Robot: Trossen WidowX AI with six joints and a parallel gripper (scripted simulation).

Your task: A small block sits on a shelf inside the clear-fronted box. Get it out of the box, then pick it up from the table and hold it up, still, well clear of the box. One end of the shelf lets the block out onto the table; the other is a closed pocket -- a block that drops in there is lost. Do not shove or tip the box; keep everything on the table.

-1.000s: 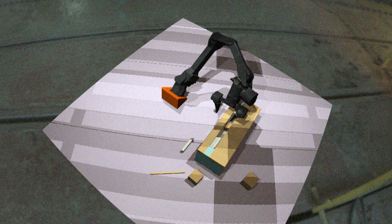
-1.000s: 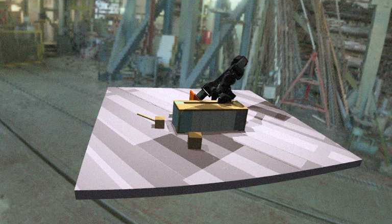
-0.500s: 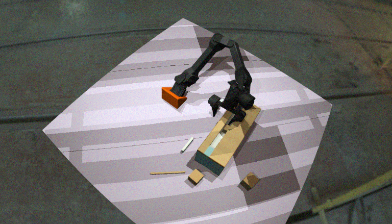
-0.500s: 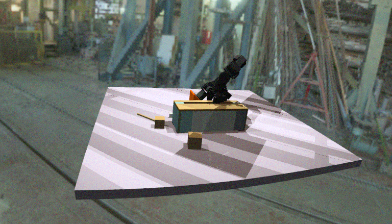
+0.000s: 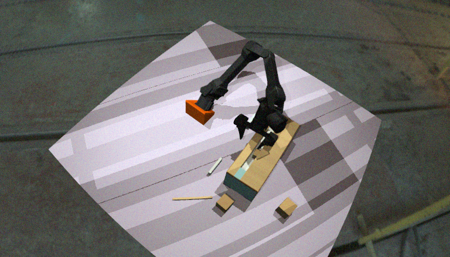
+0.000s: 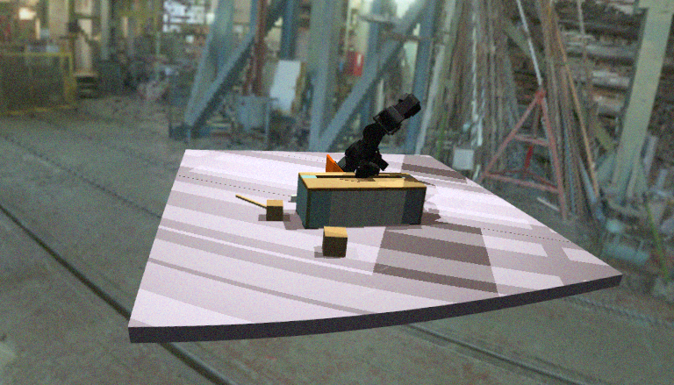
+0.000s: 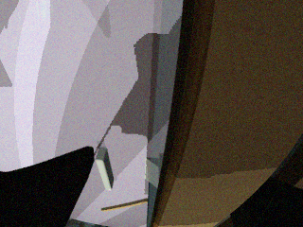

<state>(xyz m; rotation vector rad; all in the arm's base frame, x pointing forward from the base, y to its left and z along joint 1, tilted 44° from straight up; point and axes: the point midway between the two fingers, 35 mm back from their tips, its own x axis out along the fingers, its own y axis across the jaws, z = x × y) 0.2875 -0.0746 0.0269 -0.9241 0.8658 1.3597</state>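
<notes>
My gripper tip is 50 mm short of the tan block and 20 mm to the left of it. From my gripper tip the other things lie so: long box 30 mm ahead, 20 mm to the left, 30 mm below; thin stick 50 mm behind, 310 mm to the right, 80 mm below.
</notes>
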